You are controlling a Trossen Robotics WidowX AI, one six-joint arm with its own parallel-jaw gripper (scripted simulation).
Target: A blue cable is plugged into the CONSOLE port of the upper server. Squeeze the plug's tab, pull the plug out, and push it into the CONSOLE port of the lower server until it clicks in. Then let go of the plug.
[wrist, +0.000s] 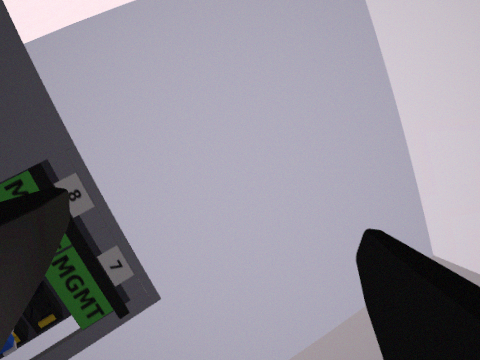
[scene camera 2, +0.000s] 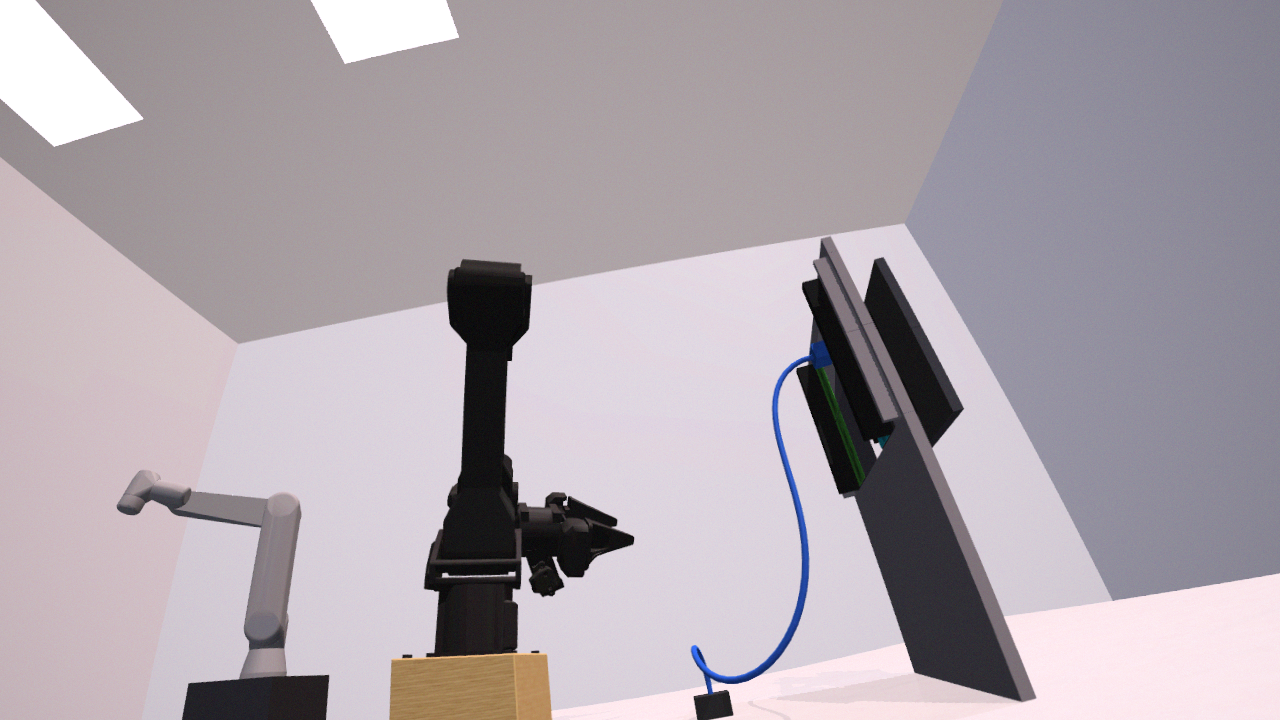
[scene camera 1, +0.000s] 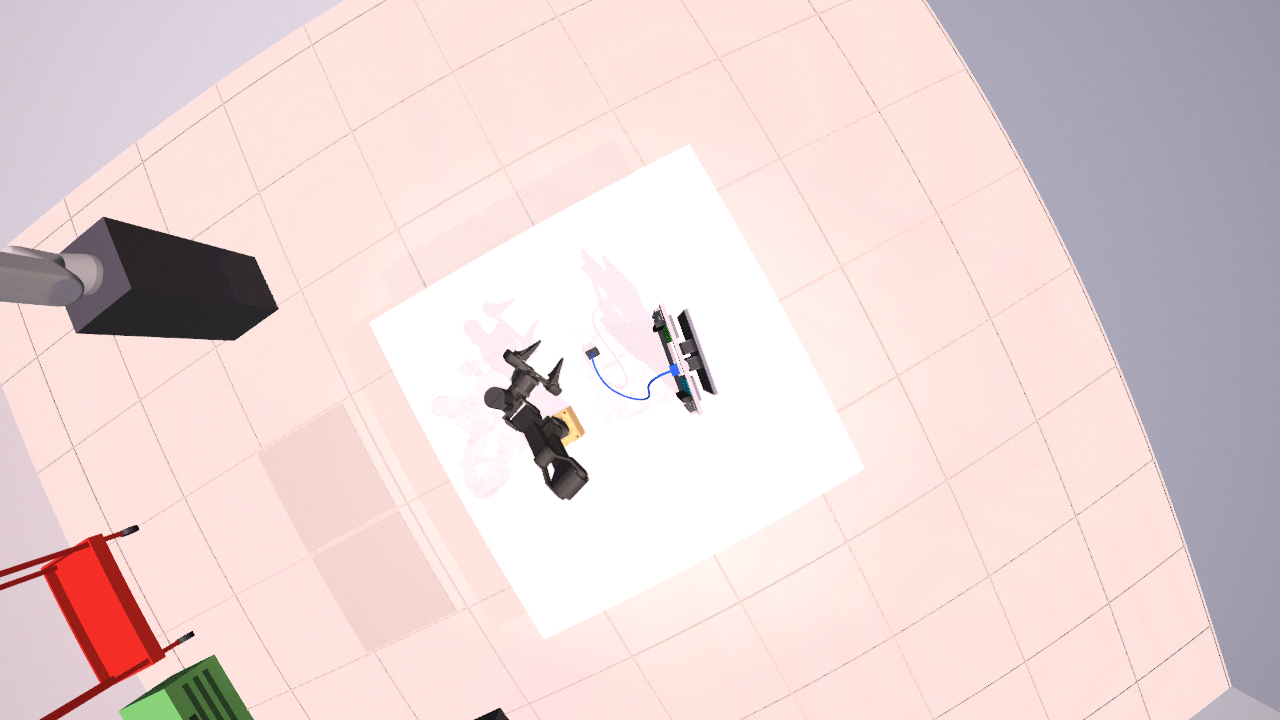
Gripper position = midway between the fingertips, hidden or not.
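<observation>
In scene camera 2 I see my gripper (scene camera 2: 624,530), open and holding nothing, along with a dark rack panel (scene camera 2: 935,401). The wrist view has my gripper too (wrist: 218,225). Scene camera 1 shows my gripper (scene camera 1: 552,349) together with the dark rack panel (scene camera 1: 697,361).
</observation>
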